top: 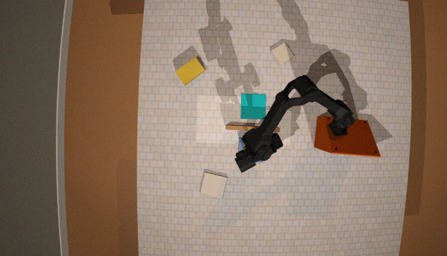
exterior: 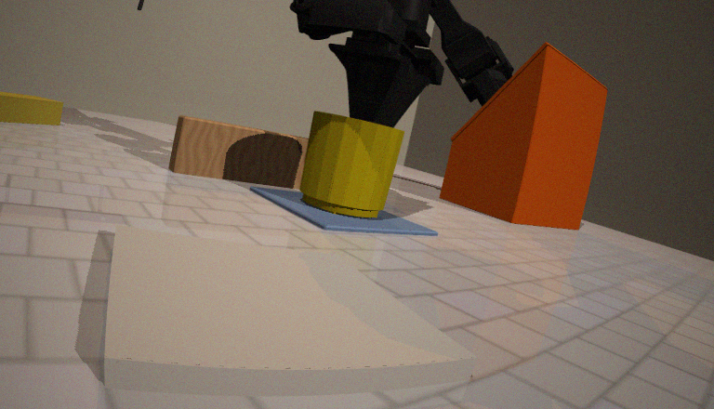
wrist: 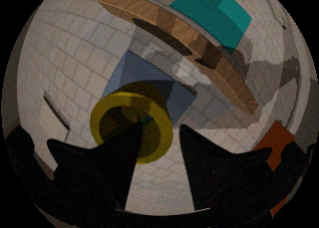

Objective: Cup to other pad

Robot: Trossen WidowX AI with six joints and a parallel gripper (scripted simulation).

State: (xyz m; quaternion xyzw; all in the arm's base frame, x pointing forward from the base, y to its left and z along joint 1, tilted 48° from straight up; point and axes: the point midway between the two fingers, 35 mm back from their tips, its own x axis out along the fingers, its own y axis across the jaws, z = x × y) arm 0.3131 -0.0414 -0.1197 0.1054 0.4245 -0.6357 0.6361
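My gripper tip is now 20 mm short of the yellow cup, 20 mm above it and 10 mm to the right of it. Round my gripper tip: blue pad (60 mm below, 20 mm ahead, 10 mm to the left); teal pad (180 mm to the right, 60 mm below); wooden wall (80 mm to the right, 40 mm below, 10 mm ahead).
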